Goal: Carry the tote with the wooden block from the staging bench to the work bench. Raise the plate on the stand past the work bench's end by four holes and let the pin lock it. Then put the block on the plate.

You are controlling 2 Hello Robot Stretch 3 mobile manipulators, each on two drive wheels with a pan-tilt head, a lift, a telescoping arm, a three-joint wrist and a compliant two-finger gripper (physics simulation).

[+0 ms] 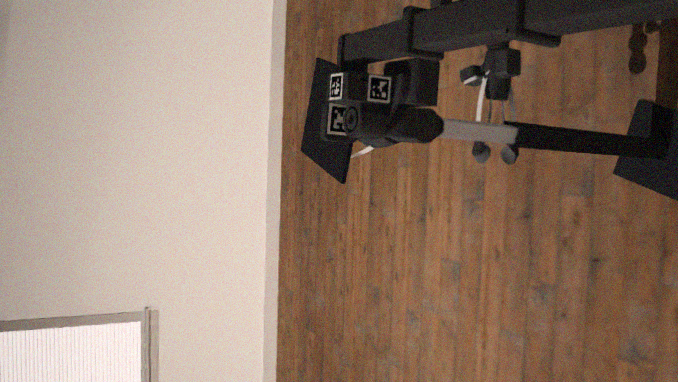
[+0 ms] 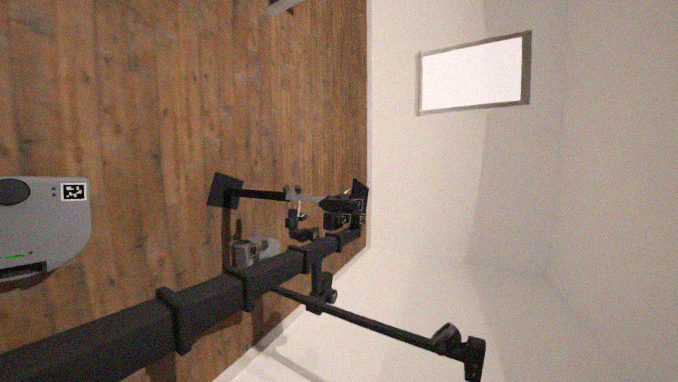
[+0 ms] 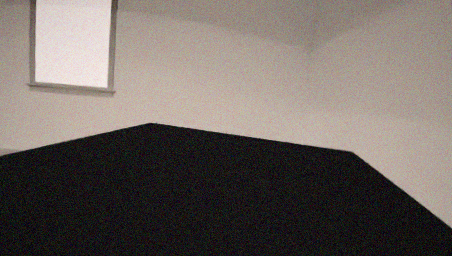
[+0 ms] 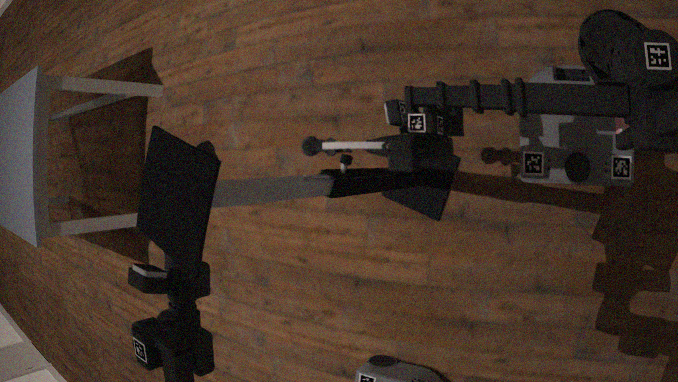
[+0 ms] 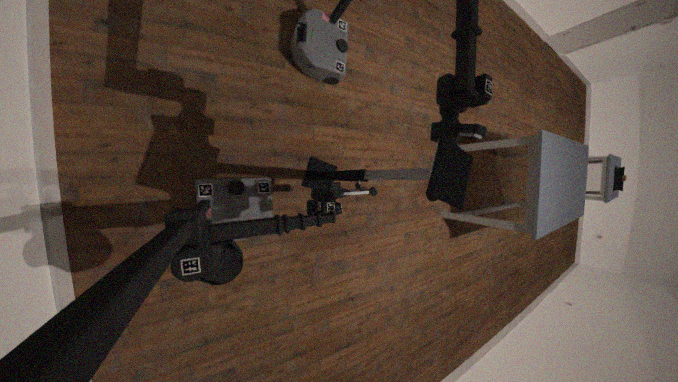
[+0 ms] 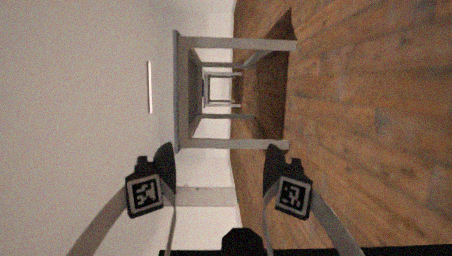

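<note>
The stand's black plate (image 1: 312, 125) (image 2: 362, 194) (image 3: 200, 200) (image 4: 175, 190) (image 5: 450, 175) tops a grey and black post (image 1: 475, 131) (image 4: 270, 190). The pin (image 4: 345, 161) with a dark knob sticks out of the post's side. r1's gripper (image 1: 417, 125) is at the post's top, under the plate, fingers mostly hidden. r2's gripper (image 1: 495, 153) (image 2: 293, 189) (image 6: 219, 162) is open beside the post, near the pin; nothing shows between its fingers. The work bench (image 4: 17, 160) (image 5: 562, 185) (image 6: 177, 90) stands past the stand. The dark tote (image 5: 618, 178) with a tiny orange-brown block is on the staging bench (image 5: 608, 195).
The stand's black base (image 1: 650, 172) (image 2: 216, 191) (image 4: 435, 202) rests on the wooden floor. r1's wheeled base (image 2: 45, 215) (image 5: 320, 50) and r2's wheeled base (image 2: 247, 254) (image 4: 555, 175) are on the floor. r1's long arm (image 2: 210, 305) (image 5: 466, 50) reaches to the stand. White walls border the room.
</note>
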